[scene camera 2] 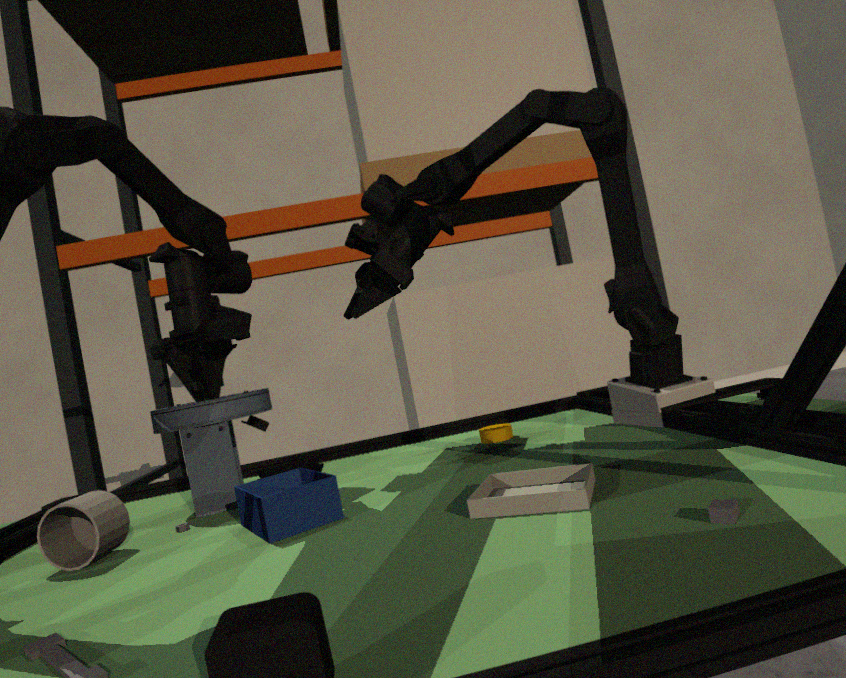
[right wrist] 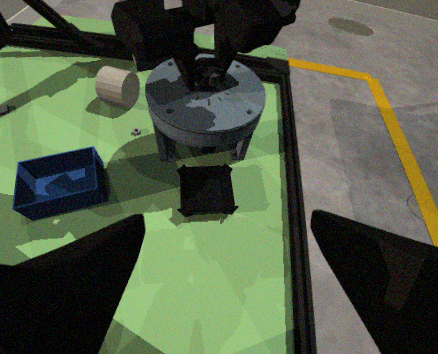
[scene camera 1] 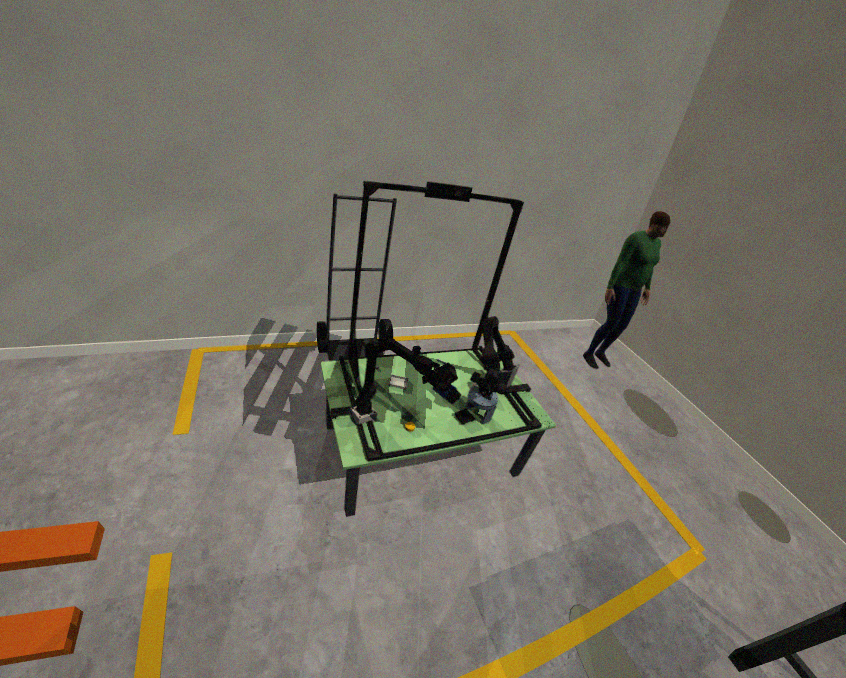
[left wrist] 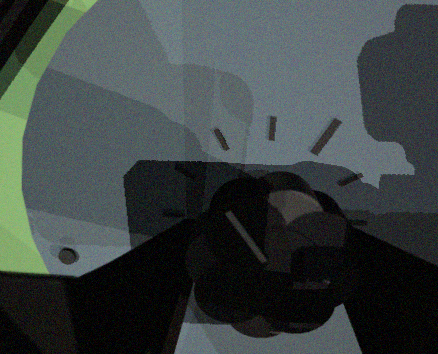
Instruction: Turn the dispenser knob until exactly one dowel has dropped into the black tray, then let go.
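Pixels of known places: left gripper, fingertip midpoint: [scene camera 2: 207,399]; right gripper, fingertip midpoint: [scene camera 2: 349,317] [right wrist: 229,220]; left arm's base at its link origin: [scene camera 1: 509,368]; right arm's base at its link origin: [scene camera 2: 658,380] [scene camera 1: 363,410].
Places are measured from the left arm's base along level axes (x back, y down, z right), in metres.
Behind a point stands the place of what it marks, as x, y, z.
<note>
The grey round dispenser [right wrist: 235,117] {-0.400, 0.000, -0.030} [scene camera 2: 211,469] [left wrist: 90,165] {-0.339, 0.000, -0.077} stands on legs on the table, with dark marks on its top around a dark lobed knob [left wrist: 225,300] {-0.323, -0.028, -0.028}. A pale line shows on the knob. My left gripper [left wrist: 263,234] {-0.330, 0.000, -0.017} [right wrist: 204,84] {-0.330, 0.000, -0.017} [scene camera 2: 206,395] {-0.330, 0.000, -0.017} points down from above and is shut on the knob. The black tray [right wrist: 182,192] {-0.413, 0.124, 0.047} lies on the table in front of the dispenser in the right wrist view. Its inside is too dark to tell whether a dowel lies there. My right gripper [right wrist: 229,220] {-0.539, -0.082, 0.057} [scene camera 2: 348,315] {-0.539, -0.082, 0.057} is open and empty, raised above the table.
A blue box [right wrist: 60,201] {-0.373, 0.111, 0.215} [scene camera 2: 296,508] {-0.322, 0.121, 0.268} and a tan cylinder [right wrist: 112,87] {-0.175, 0.089, 0.103} [scene camera 2: 109,522] {-0.171, 0.106, 0.120} are beside the dispenser, with a small nut [right wrist: 136,132] {-0.253, 0.139, 0.086} nearby. A beige tray [scene camera 2: 529,503] {-0.453, 0.136, 0.459} and a yellow round piece [scene camera 2: 495,433] {-0.676, 0.132, 0.181} lie farther right. A black rail [right wrist: 296,225] {-0.528, 0.125, -0.097} runs along the table edge.
</note>
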